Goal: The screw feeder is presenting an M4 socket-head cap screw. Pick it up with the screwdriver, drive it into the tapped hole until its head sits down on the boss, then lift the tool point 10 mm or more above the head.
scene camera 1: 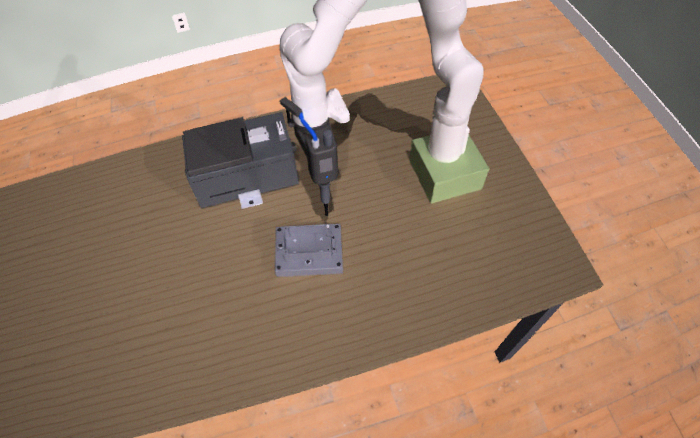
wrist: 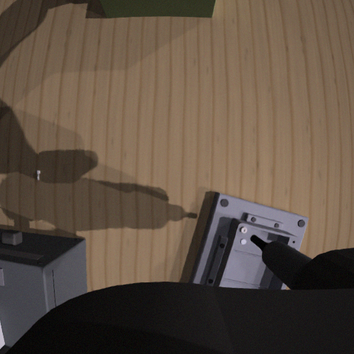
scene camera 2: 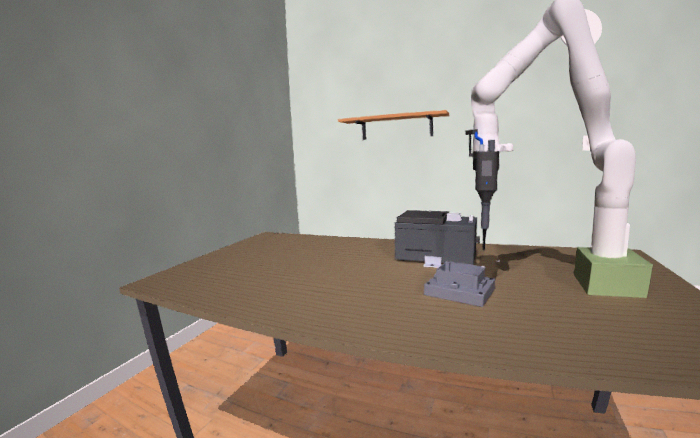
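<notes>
The screwdriver (scene camera 1: 326, 213) (scene camera 2: 483, 248) (wrist: 253, 238) points down with a bare dark bit and holds no screw. Its tip is above the grey fixture block (scene camera 1: 309, 270) (scene camera 2: 454, 295) (wrist: 204, 252), clear of it. A pale round screw head with a darker centre (scene camera 1: 327, 226) (wrist: 244, 230) sits at the corner boss of the block's raised part; how closely it meets the boss is too small to tell. A paler dot (wrist: 243, 242) shows beside it. The dark screw feeder (scene camera 1: 242, 180) (scene camera 2: 434, 240) (wrist: 30, 277) stands behind and left of the block, its light outlet plate (scene camera 1: 250, 199) (scene camera 2: 432, 261) in front.
A small pale screw-like piece (wrist: 38, 175) lies on the table near the feeder in the wrist view. The green base block (scene camera 1: 456, 178) (scene camera 2: 613, 278) (wrist: 160, 7) carries the arm at the right. The brown table (scene camera 1: 206, 309) (scene camera 2: 309, 289) bears everything. A wall shelf (scene camera 2: 394, 116) hangs behind.
</notes>
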